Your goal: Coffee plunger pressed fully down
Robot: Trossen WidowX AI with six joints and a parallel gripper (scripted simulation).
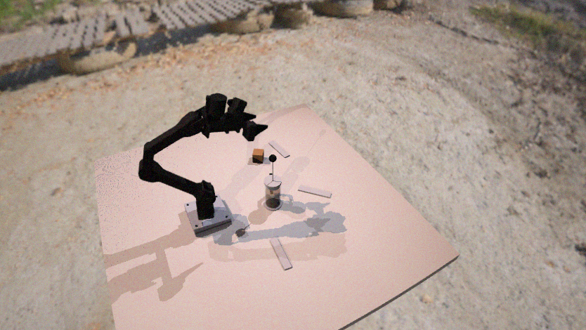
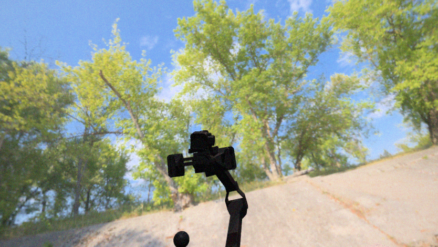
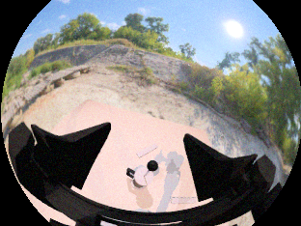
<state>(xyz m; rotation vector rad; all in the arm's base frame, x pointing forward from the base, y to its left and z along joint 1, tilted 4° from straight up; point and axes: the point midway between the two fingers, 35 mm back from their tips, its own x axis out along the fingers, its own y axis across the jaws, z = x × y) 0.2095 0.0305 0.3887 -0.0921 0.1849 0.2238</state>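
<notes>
My gripper tip is 28 cm above the coffee press, 3 cm short of it and 2 cm to the left of it.
</notes>
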